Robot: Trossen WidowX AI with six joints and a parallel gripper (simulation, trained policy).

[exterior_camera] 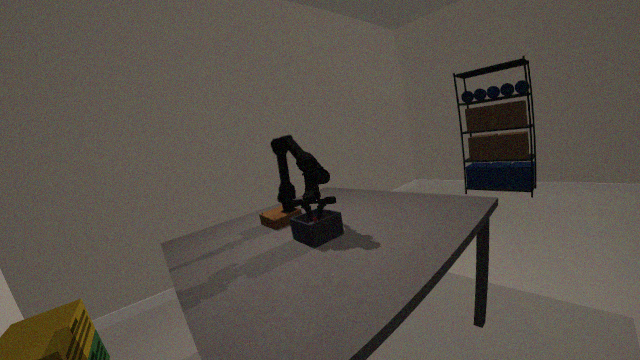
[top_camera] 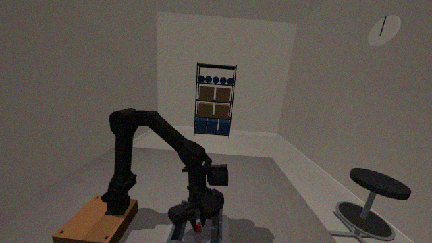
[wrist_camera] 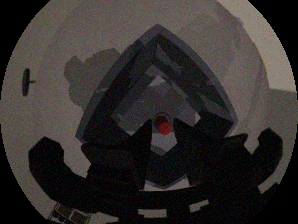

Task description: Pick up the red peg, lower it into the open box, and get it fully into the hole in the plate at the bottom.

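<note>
The red peg is 20 mm below my gripper tip. From my gripper tip the other things lie so: grey box 40 mm below.
</note>
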